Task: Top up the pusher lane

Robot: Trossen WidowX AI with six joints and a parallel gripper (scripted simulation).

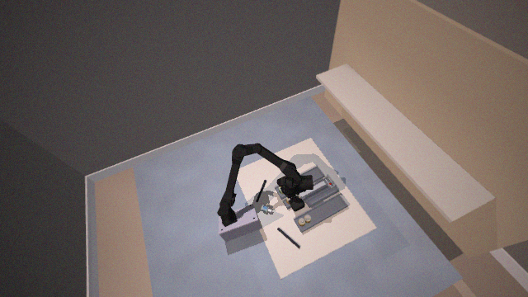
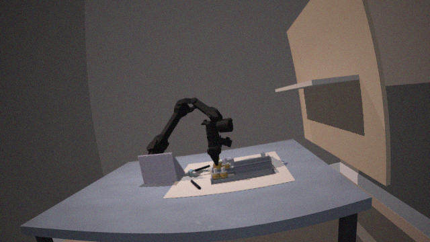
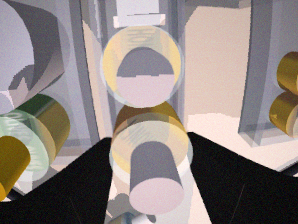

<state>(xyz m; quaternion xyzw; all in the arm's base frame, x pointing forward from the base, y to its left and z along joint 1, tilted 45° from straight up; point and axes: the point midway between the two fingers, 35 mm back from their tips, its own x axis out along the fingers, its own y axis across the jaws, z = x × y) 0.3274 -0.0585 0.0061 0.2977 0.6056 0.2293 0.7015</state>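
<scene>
The cream mat lies 60 mm ahead of my gripper tip, 10 mm to the left of it and 50 mm below it. Round my gripper tip: red mark: 220 mm ahead, 40 mm to the right, 20 mm above; then sprung lane: 140 mm ahead, 30 mm to the right, 30 mm below.
</scene>
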